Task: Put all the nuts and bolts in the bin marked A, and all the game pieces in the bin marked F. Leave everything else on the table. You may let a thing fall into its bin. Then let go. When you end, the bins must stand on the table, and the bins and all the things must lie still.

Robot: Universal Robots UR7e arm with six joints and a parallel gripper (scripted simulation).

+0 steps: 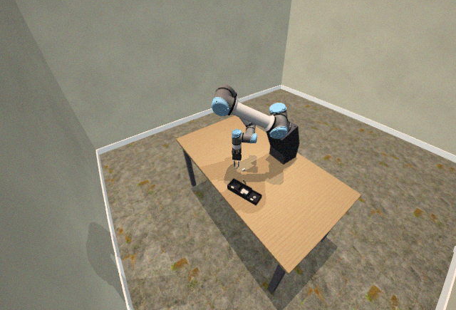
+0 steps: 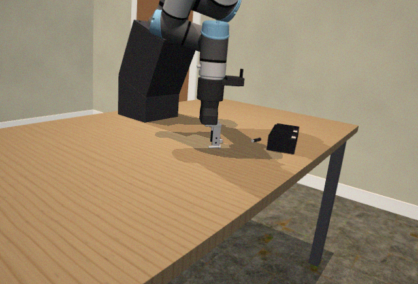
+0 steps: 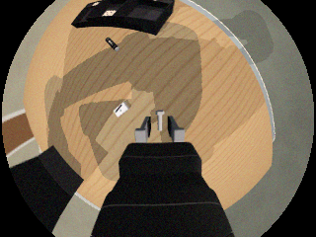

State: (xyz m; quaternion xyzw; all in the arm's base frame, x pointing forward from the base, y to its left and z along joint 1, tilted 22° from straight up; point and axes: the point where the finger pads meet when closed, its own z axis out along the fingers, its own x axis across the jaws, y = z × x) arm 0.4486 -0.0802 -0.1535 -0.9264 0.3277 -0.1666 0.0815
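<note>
Now: the bolt 3 cm below my hand. Round my hand: small ring-shaped piece (4 cm ahead, 34 cm to the left, 2 cm below); white speckled piece (7 cm ahead, 26 cm to the left, 2 cm below); black bin (8 cm ahead, 26 cm to the left, 1 cm below).
</note>
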